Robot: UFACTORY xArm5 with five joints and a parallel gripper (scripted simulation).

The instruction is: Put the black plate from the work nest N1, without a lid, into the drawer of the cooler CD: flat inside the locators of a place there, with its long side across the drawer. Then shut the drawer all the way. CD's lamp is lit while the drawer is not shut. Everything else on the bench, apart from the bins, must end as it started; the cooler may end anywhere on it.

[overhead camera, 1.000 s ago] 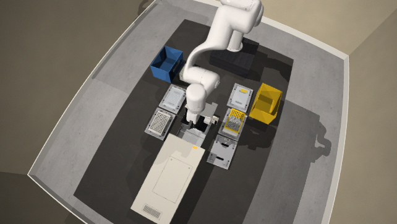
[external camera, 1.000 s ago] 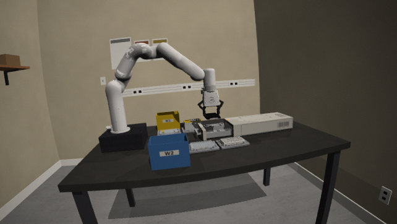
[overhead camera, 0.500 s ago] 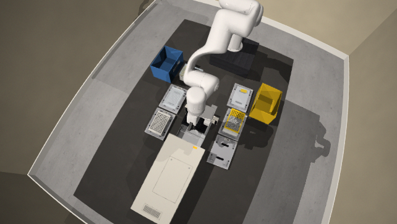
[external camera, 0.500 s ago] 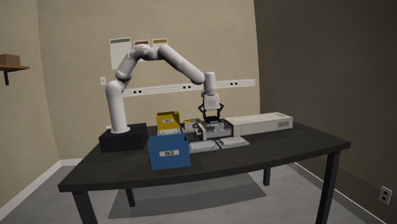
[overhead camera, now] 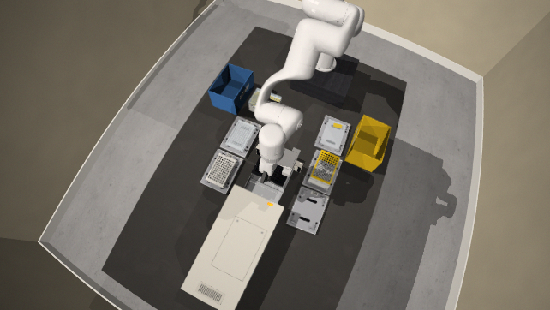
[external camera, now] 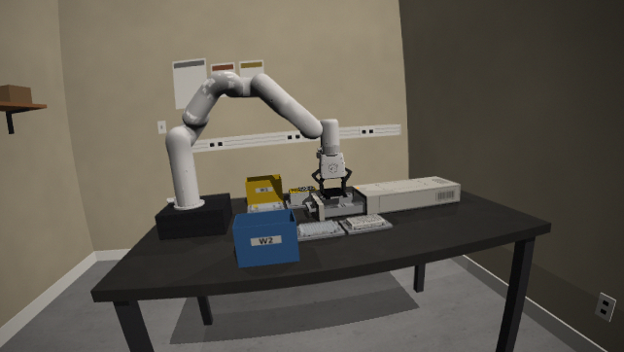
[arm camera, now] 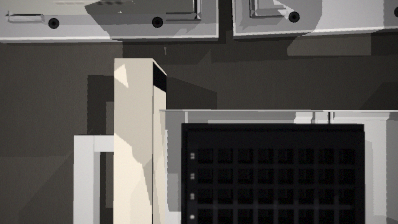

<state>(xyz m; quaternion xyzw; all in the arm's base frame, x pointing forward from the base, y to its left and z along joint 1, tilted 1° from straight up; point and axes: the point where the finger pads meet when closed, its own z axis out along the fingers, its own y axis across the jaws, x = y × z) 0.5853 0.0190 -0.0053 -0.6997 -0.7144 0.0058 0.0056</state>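
The drawer lies 60 mm below my hand and 30 mm ahead of it. Round my hand: cooler CD: 180 mm ahead, 60 mm below; then black plate: 10 mm below; then work nest N1: 190 mm to the left, 90 mm below, 60 mm ahead.
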